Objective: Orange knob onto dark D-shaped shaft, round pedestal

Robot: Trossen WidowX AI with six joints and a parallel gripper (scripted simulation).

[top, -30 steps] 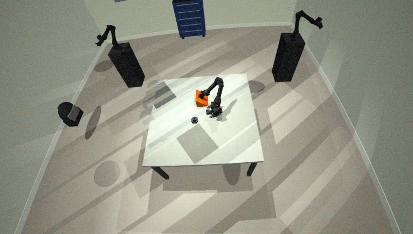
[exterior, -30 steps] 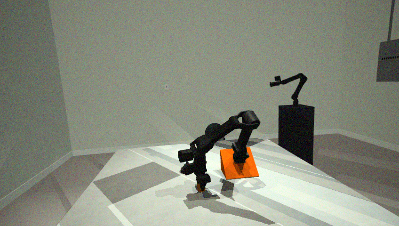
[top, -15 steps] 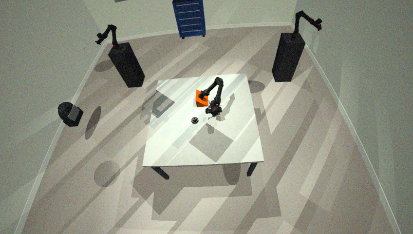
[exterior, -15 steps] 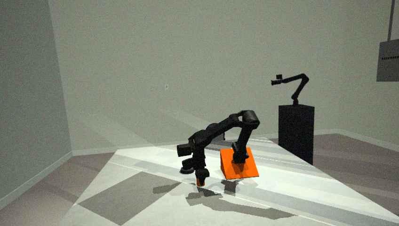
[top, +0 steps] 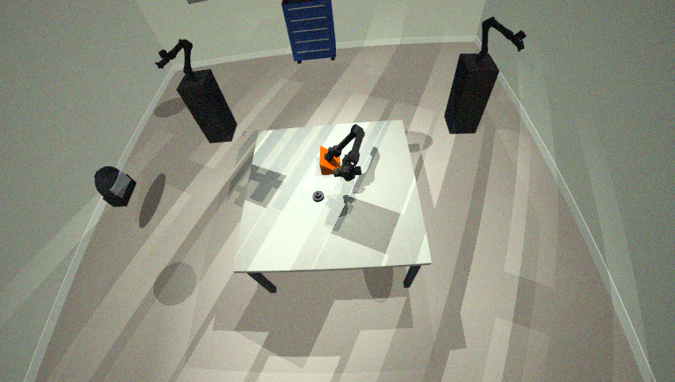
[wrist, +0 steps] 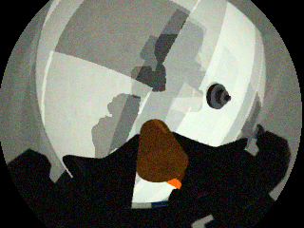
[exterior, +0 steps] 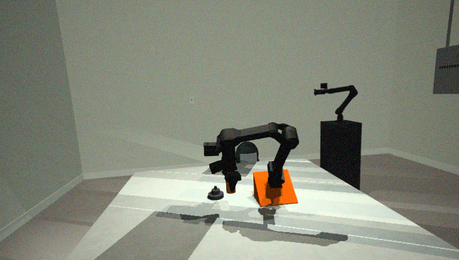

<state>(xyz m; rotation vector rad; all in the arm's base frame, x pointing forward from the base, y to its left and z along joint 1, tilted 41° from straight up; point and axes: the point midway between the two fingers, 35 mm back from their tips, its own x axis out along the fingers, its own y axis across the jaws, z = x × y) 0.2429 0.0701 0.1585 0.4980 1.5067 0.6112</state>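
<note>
The round dark pedestal is 6 cm ahead of my gripper tip, 23 cm to the right of it and 10 cm below it. Round my gripper tip: orange knob 2 cm above.
</note>
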